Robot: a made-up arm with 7 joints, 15 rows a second.
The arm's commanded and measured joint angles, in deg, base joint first. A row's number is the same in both.
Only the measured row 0 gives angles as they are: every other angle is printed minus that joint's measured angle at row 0.
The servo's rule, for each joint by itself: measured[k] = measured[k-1] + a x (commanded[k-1-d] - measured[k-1]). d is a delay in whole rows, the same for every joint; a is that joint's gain. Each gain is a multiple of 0.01, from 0.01 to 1. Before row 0 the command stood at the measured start. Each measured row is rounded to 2 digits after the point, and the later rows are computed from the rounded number. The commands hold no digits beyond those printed.
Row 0, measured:
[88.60 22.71 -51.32 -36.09 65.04 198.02 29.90]
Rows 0 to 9, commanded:
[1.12 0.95 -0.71 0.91 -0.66 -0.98 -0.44]
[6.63 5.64 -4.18 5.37 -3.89 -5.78 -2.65]
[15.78 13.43 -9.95 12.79 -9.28 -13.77 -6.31]
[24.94 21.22 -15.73 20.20 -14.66 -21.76 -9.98]
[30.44 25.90 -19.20 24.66 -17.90 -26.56 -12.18]
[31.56 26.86 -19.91 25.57 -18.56 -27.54 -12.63]
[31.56 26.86 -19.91 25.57 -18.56 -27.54 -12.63]
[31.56 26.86 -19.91 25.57 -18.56 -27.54 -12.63]
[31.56 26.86 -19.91 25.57 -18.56 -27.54 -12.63]
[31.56 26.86 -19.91 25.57 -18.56 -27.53 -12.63]
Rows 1 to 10, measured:
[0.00 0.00 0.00 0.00 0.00 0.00 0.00]
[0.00 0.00 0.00 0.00 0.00 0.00 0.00]
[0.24 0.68 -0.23 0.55 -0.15 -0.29 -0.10]
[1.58 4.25 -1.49 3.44 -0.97 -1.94 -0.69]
[4.56 10.86 -4.20 9.05 -2.80 -5.49 -1.98]
[8.84 18.32 -7.89 15.74 -5.41 -10.37 -3.82]
[13.38 23.78 -11.51 21.09 -8.16 -15.23 -5.74]
[17.20 26.00 -14.20 23.78 -10.45 -18.92 -7.32]
[20.22 26.62 -16.03 24.85 -12.23 -21.51 -8.54]
[22.60 26.79 -17.27 25.28 -13.62 -23.32 -9.48]
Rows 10 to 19, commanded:
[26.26 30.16 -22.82 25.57 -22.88 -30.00 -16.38]
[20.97 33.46 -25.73 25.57 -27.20 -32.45 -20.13]
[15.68 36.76 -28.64 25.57 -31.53 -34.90 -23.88]
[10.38 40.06 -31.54 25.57 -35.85 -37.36 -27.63]
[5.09 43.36 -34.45 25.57 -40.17 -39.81 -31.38]
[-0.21 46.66 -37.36 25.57 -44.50 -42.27 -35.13]
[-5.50 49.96 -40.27 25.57 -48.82 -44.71 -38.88]
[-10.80 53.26 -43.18 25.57 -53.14 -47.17 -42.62]
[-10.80 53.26 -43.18 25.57 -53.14 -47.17 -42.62]
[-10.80 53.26 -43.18 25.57 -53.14 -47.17 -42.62]
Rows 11 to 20, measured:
[24.48 26.84 -18.11 25.45 -14.71 -24.59 -10.20]
[25.97 26.85 -18.69 25.52 -15.56 -25.47 -10.76]
[26.03 29.23 -20.01 25.55 -17.17 -26.83 -12.05]
[24.97 32.28 -21.84 25.56 -19.38 -28.52 -13.91]
[23.02 35.51 -24.02 25.57 -22.05 -30.43 -16.20]
[20.37 38.79 -26.43 25.57 -25.09 -32.51 -18.83]
[17.16 42.08 -29.00 25.57 -28.41 -34.70 -21.72]
[13.51 45.38 -31.68 25.57 -31.95 -36.97 -24.80]
[9.52 48.68 -34.43 25.57 -35.66 -39.29 -28.04]
[5.25 51.98 -37.23 25.57 -39.51 -41.65 -31.39]

